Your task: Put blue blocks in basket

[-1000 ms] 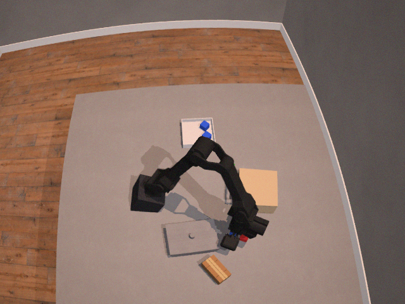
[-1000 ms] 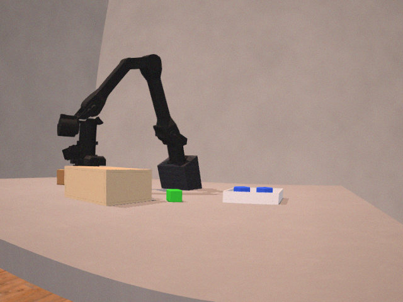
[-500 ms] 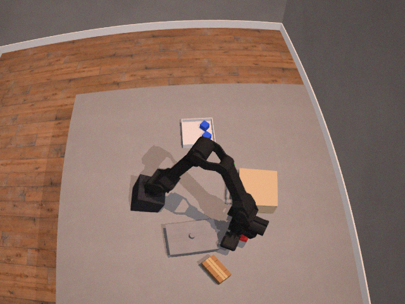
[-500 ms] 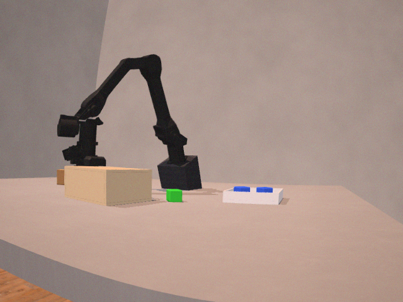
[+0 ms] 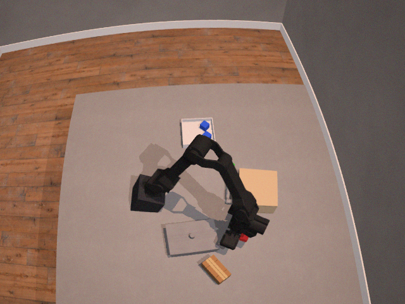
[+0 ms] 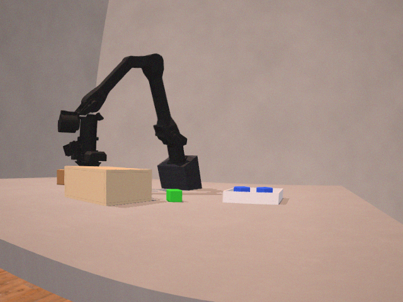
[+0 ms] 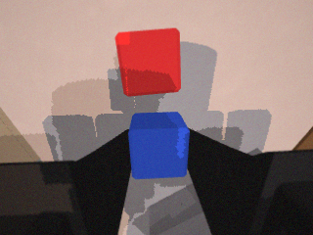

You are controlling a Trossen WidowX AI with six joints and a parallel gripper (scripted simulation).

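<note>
The white basket lies 51 cm to the left of my hand and 4 cm below it. From my hand the other things lie so: grey box (16 cm behind, 2 cm to the left, 4 cm below); then knobbed lid (16 cm behind, 2 cm to the left); then red block (4 cm ahead, 3 cm to the right, 4 cm below).
</note>
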